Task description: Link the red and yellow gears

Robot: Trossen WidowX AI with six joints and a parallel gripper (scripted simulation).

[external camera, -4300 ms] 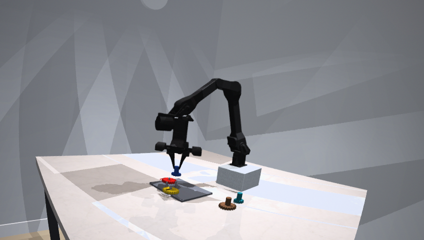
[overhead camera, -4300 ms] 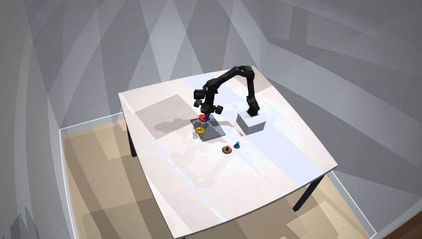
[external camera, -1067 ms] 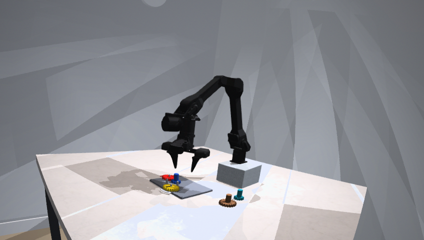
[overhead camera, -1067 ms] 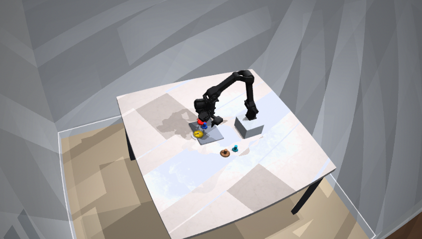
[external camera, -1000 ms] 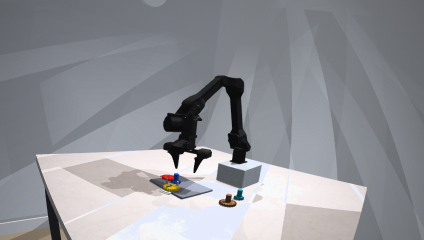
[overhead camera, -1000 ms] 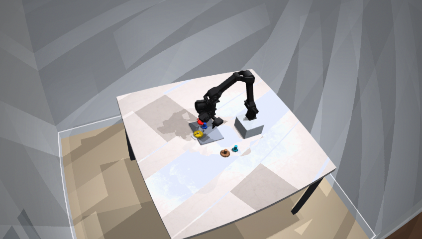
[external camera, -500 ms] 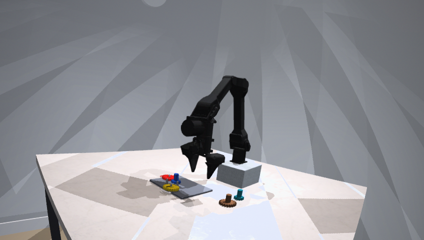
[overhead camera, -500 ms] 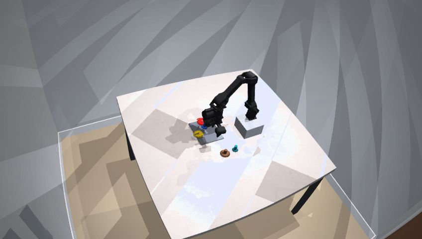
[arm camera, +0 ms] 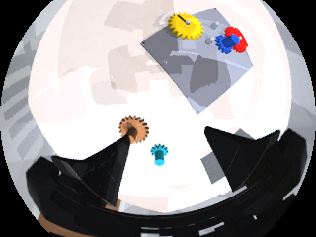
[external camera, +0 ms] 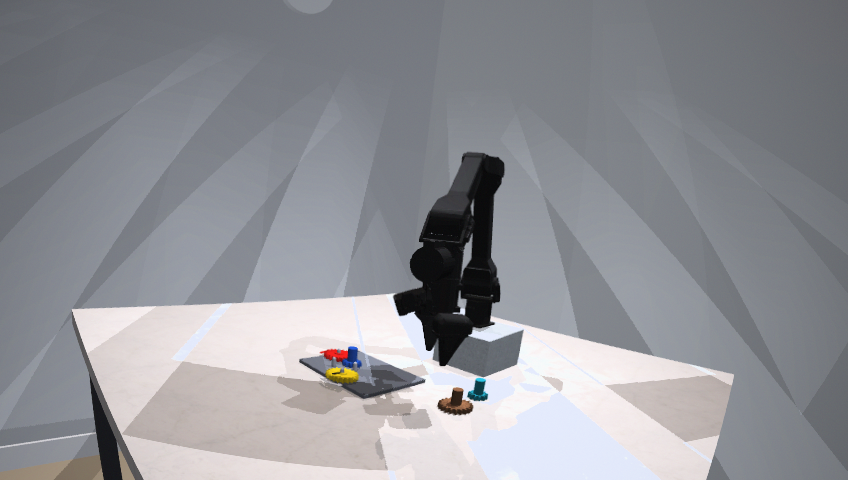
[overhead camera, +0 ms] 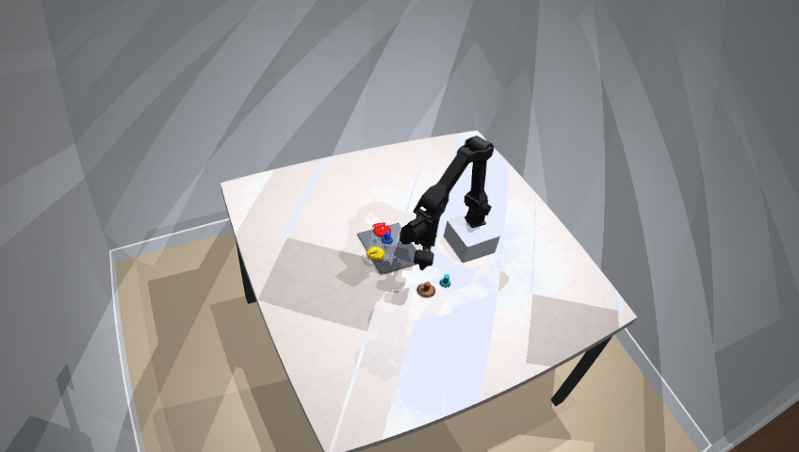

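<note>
My gripper tip is 7 cm past the teal gear, 6 cm to the right of it and 6 cm above it. The rest, counted from my gripper tip: yellow gear (13 cm to the right, 11 cm ahead, 6 cm below); brown gear (7 cm to the left, 6 cm below, 1 cm ahead); grey board (15 cm to the right, 7 cm below, 5 cm ahead).
</note>
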